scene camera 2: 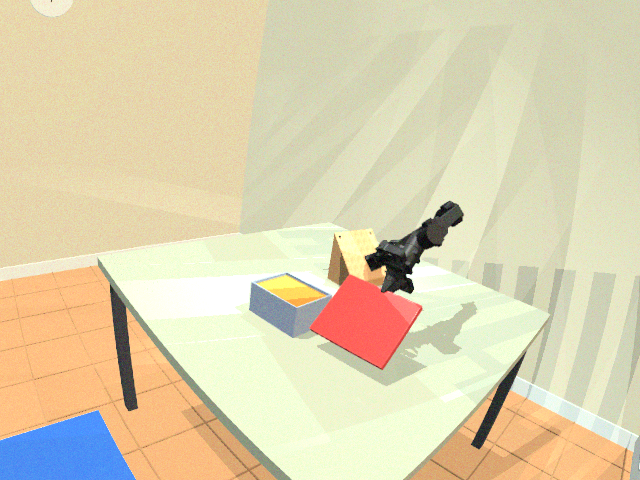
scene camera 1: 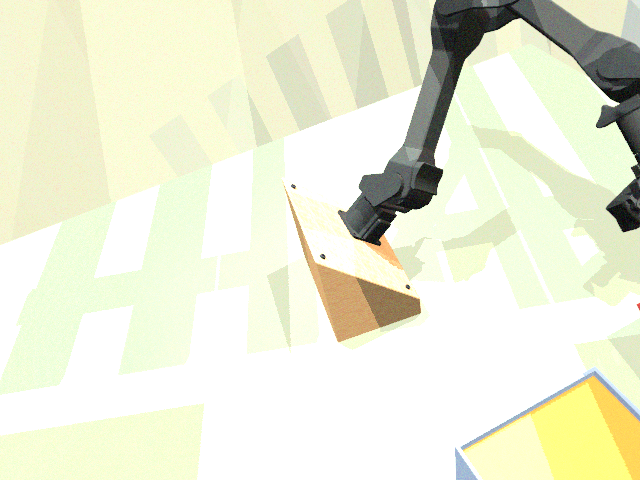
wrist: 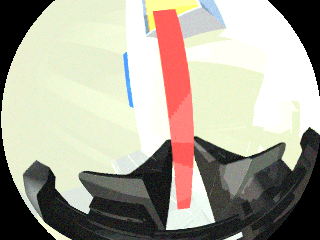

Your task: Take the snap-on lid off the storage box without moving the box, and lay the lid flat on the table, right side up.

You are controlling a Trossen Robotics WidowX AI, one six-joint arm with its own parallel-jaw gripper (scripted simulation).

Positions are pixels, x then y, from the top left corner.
Scene:
my gripper: holds a red lid (scene camera 2: 359,318)

